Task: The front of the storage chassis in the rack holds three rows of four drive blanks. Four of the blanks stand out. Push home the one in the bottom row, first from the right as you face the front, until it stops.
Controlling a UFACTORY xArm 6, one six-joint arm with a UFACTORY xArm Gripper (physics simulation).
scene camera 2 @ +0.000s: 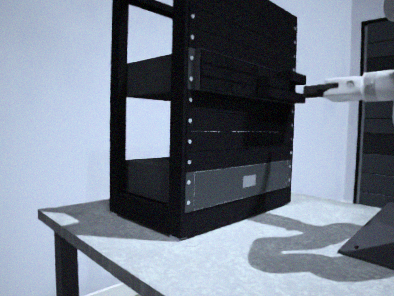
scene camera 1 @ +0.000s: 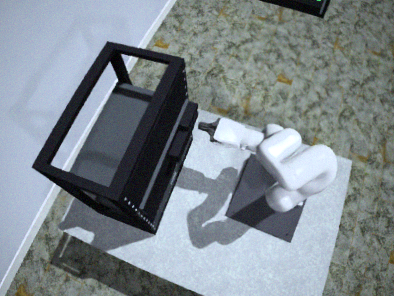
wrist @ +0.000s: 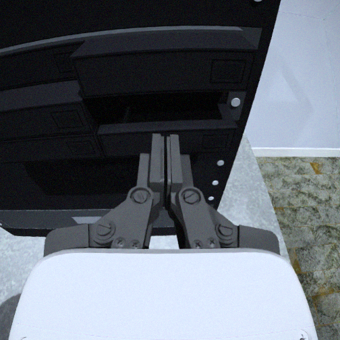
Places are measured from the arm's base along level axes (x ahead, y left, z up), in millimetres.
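Where they show: gripper, fingertip midpoint: (scene camera 2: 304,92) (scene camera 1: 198,125).
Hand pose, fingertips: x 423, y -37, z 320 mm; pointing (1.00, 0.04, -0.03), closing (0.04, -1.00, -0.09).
After its pixels a point has its place.
The bottom-row, first-from-right blank (wrist: 117,143) (scene camera 2: 298,98) {x 445, y -43, z 304 mm} is dark and stands out from the chassis (scene camera 2: 150,77) {x 629, y 359, z 332 mm} in the rack. In the wrist view its top edge shows below a dark recess. My gripper (wrist: 164,150) (scene camera 2: 305,91) {x 423, y -37, z 320 mm} (scene camera 1: 200,125) {x 423, y -37, z 320 mm} is shut and empty. Its tips are in front of this blank's face, right of the face's middle in the wrist view. In scene camera 2 the tips appear at the blank's outer end; whether they touch it I cannot tell. The top-row right blank (wrist: 160,72) (scene camera 2: 300,78) {x 446, y -52, z 364 mm} also stands out, above the recess.
Another protruding blank (wrist: 40,120) is to the left in the wrist view. The black rack (scene camera 1: 172,75) {x 508, y -43, z 578 mm} (scene camera 2: 180,150) {x 480, y 381, z 161 mm} stands on the grey table (scene camera 1: 250,265) {x 32, y 346, z -39 mm} (scene camera 2: 125,255) {x 487, y 510, z -39 mm}. A grey panel (scene camera 2: 220,187) {x 479, y 252, z 66 mm} is low in the rack. The arm's dark base plate (scene camera 1: 260,215) {x 65, y 122, z -22 mm} is in front of the rack.
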